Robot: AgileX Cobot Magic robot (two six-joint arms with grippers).
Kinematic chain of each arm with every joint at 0, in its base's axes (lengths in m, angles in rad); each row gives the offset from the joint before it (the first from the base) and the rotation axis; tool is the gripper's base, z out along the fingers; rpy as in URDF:
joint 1: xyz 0 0 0.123 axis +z
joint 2: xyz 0 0 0 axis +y
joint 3: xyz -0.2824 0 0.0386 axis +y
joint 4: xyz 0.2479 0 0.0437 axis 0.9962 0 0.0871
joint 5: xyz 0 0 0 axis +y
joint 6: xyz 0.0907 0 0.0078 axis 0.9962 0 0.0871
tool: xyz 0 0 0 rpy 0 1.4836 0
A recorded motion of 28 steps. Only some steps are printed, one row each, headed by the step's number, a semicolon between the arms.
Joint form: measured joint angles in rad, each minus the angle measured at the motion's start. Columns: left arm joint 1, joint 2, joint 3, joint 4, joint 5, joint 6; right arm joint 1, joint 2, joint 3, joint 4, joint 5, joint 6.
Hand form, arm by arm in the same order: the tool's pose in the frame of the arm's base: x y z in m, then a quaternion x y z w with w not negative. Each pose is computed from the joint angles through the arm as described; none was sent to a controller.
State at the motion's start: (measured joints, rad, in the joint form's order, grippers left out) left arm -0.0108 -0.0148 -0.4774 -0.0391 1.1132 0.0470; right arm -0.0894 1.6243 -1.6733 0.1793 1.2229 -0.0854
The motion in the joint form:
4: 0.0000 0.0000 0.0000 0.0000 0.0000 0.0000; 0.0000 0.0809 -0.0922 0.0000 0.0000 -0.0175
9: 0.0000 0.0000 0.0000 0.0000 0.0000 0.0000; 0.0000 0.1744 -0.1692 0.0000 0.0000 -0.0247
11: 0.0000 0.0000 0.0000 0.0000 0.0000 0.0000; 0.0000 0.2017 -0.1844 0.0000 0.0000 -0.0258
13: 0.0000 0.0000 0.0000 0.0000 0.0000 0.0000; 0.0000 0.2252 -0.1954 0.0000 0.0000 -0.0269
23: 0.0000 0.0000 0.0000 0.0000 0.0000 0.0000; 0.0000 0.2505 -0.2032 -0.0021 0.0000 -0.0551
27: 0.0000 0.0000 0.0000 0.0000 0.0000 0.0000; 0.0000 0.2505 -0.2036 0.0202 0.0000 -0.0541
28: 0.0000 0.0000 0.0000 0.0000 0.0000 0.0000; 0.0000 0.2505 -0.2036 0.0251 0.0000 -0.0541
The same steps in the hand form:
4: -0.0069 -0.0031 0.2667 0.02628 0.86800 -0.01054 0.49575; 0.3638 -0.0173 0.3774 0.00244 0.96562 0.06523 0.25161
9: -0.0069 -0.0031 0.2667 0.02628 0.86800 -0.01054 0.49575; 0.3886 -0.0195 0.3644 -0.00033 0.96762 0.06504 0.24390
11: -0.0069 -0.0031 0.2667 0.02628 0.86800 -0.01054 0.49575; 0.3955 -0.0201 0.3581 -0.00033 0.96903 0.06543 0.23810
13: -0.0069 -0.0031 0.2667 0.02628 0.86800 -0.01054 0.49575; 0.4013 -0.0206 0.3518 -0.00033 0.97046 0.06584 0.23210
23: -0.0069 -0.0031 0.2667 0.02628 0.86800 -0.01054 0.49575; 0.4072 -0.0213 0.3438 -0.01342 0.97239 0.06241 0.22445
27: -0.0069 -0.0031 0.2667 0.02628 0.86800 -0.01054 0.49575; 0.4073 -0.0195 0.3443 -0.01149 0.97137 0.07346 0.22565
28: -0.0069 -0.0031 0.2667 0.02628 0.86800 -0.01054 0.49575; 0.4074 -0.0191 0.3444 -0.01117 0.97113 0.07587 0.22587

